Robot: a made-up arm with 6 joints. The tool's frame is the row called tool. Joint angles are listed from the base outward. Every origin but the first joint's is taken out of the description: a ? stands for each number. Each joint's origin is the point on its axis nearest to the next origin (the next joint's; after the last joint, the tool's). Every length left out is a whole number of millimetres.
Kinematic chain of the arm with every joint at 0, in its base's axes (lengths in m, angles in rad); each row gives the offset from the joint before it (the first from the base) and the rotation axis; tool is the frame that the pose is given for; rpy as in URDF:
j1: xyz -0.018 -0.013 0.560 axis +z
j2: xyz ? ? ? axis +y
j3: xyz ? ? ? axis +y
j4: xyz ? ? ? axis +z
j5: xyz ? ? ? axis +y
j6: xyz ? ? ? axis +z
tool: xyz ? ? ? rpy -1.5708 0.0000 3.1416
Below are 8 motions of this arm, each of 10 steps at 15 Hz.
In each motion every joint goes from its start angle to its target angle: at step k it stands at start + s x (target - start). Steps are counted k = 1, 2, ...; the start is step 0. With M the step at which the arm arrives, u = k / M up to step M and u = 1 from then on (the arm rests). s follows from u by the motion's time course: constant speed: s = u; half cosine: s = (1 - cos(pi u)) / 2; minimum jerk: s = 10 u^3 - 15 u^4 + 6 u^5.
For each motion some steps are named. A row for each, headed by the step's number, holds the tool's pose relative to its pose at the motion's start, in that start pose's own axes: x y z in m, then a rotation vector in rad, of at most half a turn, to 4 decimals.
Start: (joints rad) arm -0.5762 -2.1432 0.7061 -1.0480 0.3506 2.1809
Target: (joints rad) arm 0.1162 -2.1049 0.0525 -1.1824 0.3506 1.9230
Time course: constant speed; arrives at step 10
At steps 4, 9, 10:
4: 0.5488 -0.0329 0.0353 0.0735 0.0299 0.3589
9: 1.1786 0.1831 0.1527 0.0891 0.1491 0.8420
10: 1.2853 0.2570 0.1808 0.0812 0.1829 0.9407

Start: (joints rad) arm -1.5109 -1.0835 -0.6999 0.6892 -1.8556 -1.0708
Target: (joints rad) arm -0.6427 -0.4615 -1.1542 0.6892 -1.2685 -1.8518
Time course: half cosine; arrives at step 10
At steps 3, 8, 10:
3: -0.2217 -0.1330 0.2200 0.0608 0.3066 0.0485
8: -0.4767 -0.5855 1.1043 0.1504 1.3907 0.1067
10: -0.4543 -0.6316 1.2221 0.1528 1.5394 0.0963

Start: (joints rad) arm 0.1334 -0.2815 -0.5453 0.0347 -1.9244 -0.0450
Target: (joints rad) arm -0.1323 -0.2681 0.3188 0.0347 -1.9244 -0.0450
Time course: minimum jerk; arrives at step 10
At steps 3, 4, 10:
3: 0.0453 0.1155 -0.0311 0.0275 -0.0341 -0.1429
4: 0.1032 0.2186 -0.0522 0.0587 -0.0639 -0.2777
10: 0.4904 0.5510 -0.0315 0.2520 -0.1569 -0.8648

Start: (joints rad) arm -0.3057 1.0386 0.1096 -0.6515 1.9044 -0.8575
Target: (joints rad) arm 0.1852 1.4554 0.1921 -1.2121 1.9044 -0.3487
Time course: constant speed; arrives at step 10
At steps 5, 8, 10:
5: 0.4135 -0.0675 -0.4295 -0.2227 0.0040 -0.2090
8: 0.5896 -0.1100 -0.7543 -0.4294 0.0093 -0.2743
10: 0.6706 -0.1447 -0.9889 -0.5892 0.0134 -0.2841

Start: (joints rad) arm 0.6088 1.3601 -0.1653 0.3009 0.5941 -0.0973
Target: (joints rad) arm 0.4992 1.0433 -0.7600 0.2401 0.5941 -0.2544
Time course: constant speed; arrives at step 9
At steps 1, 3, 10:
1: 0.1113 0.0721 -0.0064 -0.0014 0.0379 0.1005
3: 0.3125 0.2417 -0.0248 -0.0117 0.1157 0.3011
10: 0.6974 0.8909 -0.1279 -0.0964 0.3576 0.8988

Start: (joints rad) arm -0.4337 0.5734 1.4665 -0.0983 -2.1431 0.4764
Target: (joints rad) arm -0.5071 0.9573 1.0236 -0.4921 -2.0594 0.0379
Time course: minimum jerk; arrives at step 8
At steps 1, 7, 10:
1: -0.0041 0.0034 0.0037 0.0047 0.0049 -0.0030
7: -0.1895 0.2601 0.2063 0.3257 0.3152 -0.1331
10: -0.1915 0.2651 0.2092 0.3317 0.3205 -0.1344

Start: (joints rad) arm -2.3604 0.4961 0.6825 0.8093 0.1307 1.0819
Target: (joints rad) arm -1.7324 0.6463 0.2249 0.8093 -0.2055 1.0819
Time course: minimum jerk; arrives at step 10
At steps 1, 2, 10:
1: -0.0072 -0.0013 0.0007 0.0036 -0.0014 -0.0044
2: -0.0491 -0.0078 0.0045 0.0242 -0.0098 -0.0295
10: -0.8207 0.1455 0.0157 0.3918 -0.3488 -0.4416

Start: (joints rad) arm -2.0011 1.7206 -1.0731 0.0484 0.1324 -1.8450
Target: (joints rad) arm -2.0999 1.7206 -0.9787 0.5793 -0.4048 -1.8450
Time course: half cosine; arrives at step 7
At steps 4, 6, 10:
4: -0.0987 0.0095 -0.0658 -0.2514 -0.2764 -0.1311
6: -0.1563 0.0201 -0.1055 -0.3804 -0.4215 -0.2502
10: -0.1647 0.0220 -0.1115 -0.3984 -0.4418 -0.2702

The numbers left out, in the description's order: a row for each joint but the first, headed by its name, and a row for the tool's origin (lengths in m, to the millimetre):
j2: -0.015 0.022 0.000
j3: 0.019 0.000 1.044
j4: -0.017 0.000 0.874
j5: -0.001 -0.013 0.000
j6: -0.022 0.000 0.055
tool: 0.005 -0.019 0.000

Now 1 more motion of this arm.
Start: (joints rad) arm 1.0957 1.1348 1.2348 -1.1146 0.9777 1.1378
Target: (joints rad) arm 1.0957 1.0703 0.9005 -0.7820 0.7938 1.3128
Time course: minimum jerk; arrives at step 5
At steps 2, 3, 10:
2: 0.0980 0.0595 0.0357 0.1187 -0.2069 0.0278
3: 0.2035 0.1375 0.0888 0.2680 -0.4390 0.0631
10: 0.2873 0.2128 0.1454 0.4094 -0.6344 0.0955

